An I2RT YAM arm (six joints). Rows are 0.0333 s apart.
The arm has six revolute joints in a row. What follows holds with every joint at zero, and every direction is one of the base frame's. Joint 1 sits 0.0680 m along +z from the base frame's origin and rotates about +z. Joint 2 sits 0.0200 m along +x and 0.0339 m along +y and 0.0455 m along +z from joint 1 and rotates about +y. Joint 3 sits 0.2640 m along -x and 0.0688 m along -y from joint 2 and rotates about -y. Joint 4 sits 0.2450 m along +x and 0.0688 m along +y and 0.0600 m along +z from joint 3 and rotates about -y. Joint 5 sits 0.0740 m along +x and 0.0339 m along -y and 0.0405 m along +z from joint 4 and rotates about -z. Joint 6 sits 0.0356 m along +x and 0.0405 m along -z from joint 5 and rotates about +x. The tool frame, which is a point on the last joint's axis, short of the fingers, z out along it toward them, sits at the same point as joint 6; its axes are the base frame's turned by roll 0.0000, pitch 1.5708 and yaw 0.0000 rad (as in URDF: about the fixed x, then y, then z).
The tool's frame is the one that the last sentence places.
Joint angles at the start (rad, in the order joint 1, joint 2, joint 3, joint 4, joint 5, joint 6):
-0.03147, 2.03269, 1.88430, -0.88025, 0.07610, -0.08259
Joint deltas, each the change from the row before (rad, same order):
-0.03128, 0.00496, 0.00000, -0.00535, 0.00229, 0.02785
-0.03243, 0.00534, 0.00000, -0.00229, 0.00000, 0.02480
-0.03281, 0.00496, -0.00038, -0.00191, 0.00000, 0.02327
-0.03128, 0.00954, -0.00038, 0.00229, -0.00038, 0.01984
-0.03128, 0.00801, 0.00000, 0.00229, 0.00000, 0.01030
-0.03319, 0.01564, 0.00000, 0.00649, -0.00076, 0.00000
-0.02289, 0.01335, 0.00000, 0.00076, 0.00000, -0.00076
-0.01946, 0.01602, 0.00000, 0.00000, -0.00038, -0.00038
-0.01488, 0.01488, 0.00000, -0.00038, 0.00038, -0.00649
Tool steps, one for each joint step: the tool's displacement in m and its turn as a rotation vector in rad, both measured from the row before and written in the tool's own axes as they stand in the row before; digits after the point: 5 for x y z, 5 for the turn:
0.00237, -0.01367, 0.00312, 0.01740, 0.01358, 0.05385
0.00172, -0.01418, 0.00336, 0.01591, 0.01048, 0.05213
0.00138, -0.01441, 0.00329, 0.01614, 0.00975, 0.05108
0.00091, -0.01363, 0.00531, 0.01501, 0.00969, 0.04641
0.00044, -0.01377, 0.00454, 0.01532, 0.00755, 0.03712
0.00048, -0.01444, 0.00802, 0.01539, 0.01102, 0.02835
0.00093, -0.00995, 0.00670, 0.01106, 0.01386, 0.01842
0.00125, -0.00833, 0.00780, 0.00889, 0.01711, 0.01565
0.00120, -0.00634, 0.00715, 0.00727, 0.01611, 0.00564

